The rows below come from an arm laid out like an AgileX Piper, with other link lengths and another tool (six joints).
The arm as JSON. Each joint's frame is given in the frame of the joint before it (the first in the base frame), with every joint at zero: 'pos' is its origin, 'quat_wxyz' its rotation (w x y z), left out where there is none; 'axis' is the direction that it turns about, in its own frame. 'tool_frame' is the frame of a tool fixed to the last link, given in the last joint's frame.
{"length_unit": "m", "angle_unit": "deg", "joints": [
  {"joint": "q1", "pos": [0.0, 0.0, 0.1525], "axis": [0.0, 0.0, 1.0]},
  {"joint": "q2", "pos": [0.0, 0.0, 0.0], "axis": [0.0, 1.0, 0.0]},
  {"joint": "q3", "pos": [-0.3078, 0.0, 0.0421], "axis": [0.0, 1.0, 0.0]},
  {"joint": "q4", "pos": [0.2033, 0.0, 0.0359], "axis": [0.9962, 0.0, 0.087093]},
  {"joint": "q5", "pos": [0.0, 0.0, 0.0], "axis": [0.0, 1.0, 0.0]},
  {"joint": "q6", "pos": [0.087, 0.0, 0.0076], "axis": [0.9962, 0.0, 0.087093]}
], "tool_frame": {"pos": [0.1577, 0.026, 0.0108], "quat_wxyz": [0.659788, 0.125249, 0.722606, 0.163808]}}
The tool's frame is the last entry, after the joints.
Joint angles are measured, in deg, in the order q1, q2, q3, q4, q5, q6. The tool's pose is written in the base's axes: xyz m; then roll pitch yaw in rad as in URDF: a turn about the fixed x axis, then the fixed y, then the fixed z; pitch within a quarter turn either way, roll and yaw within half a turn. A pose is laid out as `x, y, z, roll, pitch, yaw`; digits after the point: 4 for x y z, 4 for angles.
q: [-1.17, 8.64, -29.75, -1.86, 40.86, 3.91]
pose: 0.1165, 0.0185, 0.2827, 2.3328, 0.9451, 2.2717
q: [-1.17, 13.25, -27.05, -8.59, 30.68, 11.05]
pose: 0.1404, 0.0045, 0.2965, 2.2486, 0.9738, 2.1446
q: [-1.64, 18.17, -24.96, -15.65, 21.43, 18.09]
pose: 0.1618, -0.0028, 0.3085, 2.1833, 1.0043, 2.0603
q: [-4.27, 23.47, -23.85, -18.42, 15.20, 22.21]
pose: 0.1809, -0.0078, 0.3111, 2.1688, 0.9878, 2.0153
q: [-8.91, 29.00, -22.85, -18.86, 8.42, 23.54]
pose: 0.2001, -0.0167, 0.3126, 2.1567, 0.9757, 1.9581
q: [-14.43, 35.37, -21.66, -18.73, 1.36, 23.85]
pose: 0.2202, -0.0316, 0.3084, 2.1688, 0.9583, 1.9101
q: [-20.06, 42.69, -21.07, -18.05, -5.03, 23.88]
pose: 0.2403, -0.0528, 0.3001, 2.1940, 0.9235, 1.8638
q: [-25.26, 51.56, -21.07, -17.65, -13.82, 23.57]
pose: 0.2650, -0.0765, 0.2957, 2.1867, 0.9040, 1.8098
